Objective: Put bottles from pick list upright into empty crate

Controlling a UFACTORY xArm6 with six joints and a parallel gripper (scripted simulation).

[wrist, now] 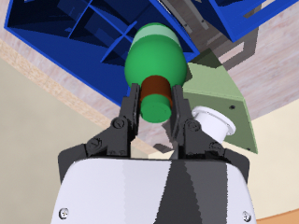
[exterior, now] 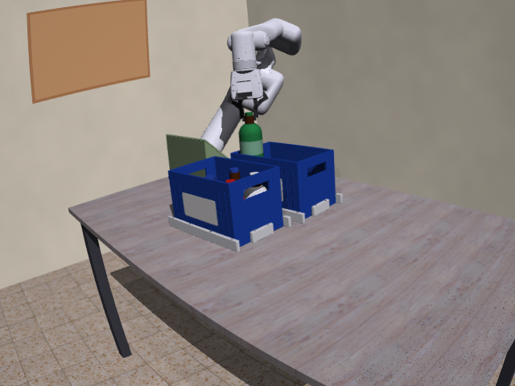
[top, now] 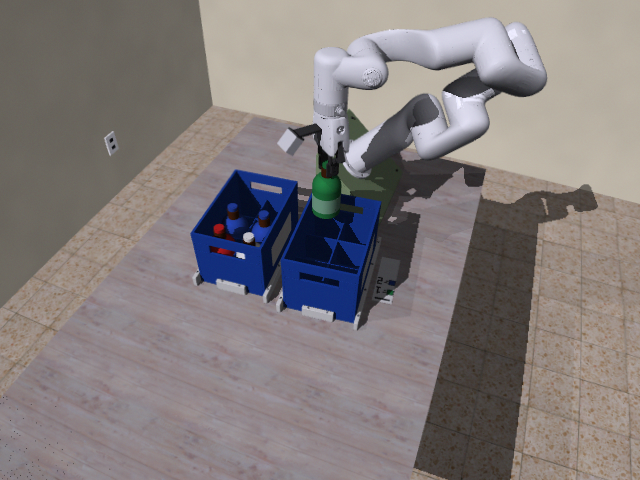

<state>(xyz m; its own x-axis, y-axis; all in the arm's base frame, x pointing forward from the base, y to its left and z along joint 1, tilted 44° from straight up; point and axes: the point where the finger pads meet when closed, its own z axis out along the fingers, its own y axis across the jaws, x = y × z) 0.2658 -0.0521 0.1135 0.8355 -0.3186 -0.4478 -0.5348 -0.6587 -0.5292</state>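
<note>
My gripper is now 70 mm above the green-labelled bottle. From my hand the other things lie so: white-labelled bottle (190 mm ahead, 110 mm to the right, 210 mm below); then blue-labelled bottle (110 mm ahead, 130 mm to the right, 210 mm below); then red-label bottle (200 mm ahead, 200 mm to the right, 210 mm below).
</note>
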